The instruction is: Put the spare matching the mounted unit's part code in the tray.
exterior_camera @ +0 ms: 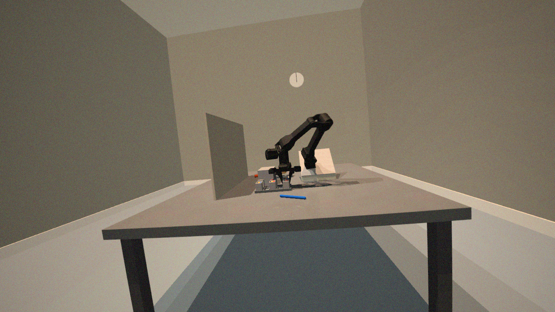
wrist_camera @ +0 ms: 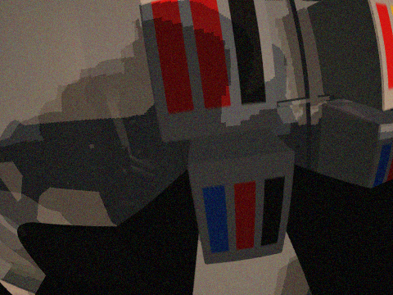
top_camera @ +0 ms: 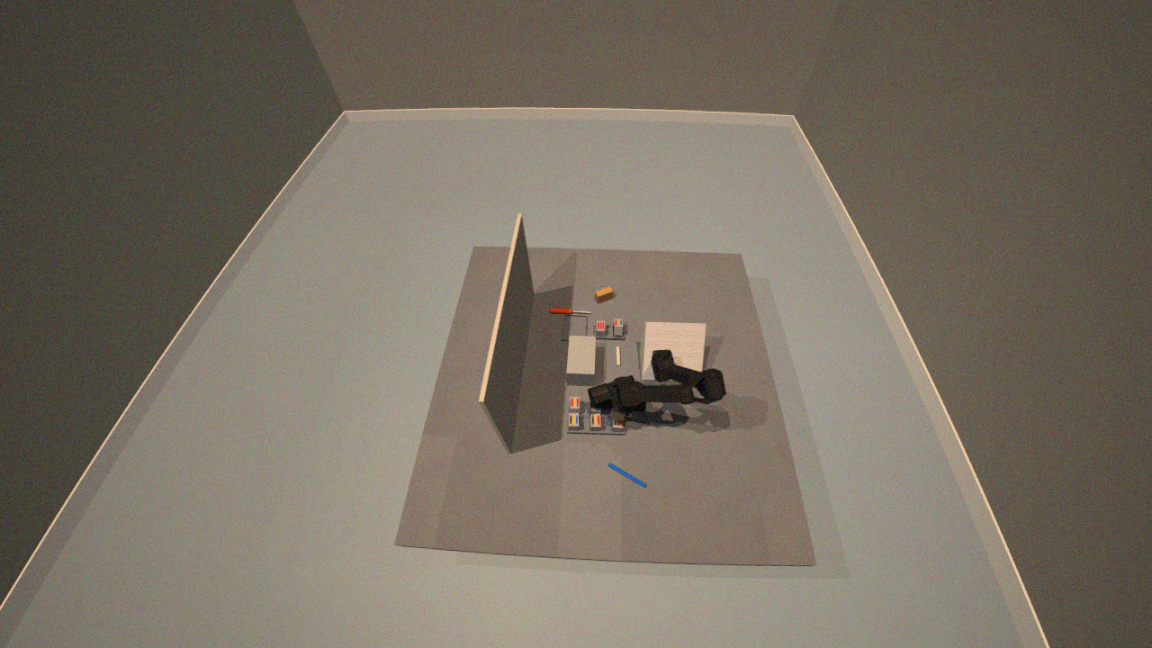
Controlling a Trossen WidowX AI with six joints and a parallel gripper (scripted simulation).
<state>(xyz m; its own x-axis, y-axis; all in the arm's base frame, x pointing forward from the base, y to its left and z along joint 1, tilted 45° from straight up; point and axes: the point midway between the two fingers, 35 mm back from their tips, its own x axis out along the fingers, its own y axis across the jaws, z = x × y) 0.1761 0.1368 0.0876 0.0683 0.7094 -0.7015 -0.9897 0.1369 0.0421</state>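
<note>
Right now the wire-edged tray is 14 cm ahead of my gripper tip, 37 cm to the right of it and 1 cm below it. The rest, counted from my gripper tip: blue stick 2 cm behind, 23 cm to the left, 1 cm below; then grey mounted unit 12 cm ahead, 18 cm to the right, 3 cm above; then upright panel 35 cm ahead, 21 cm to the right, 21 cm above.
</note>
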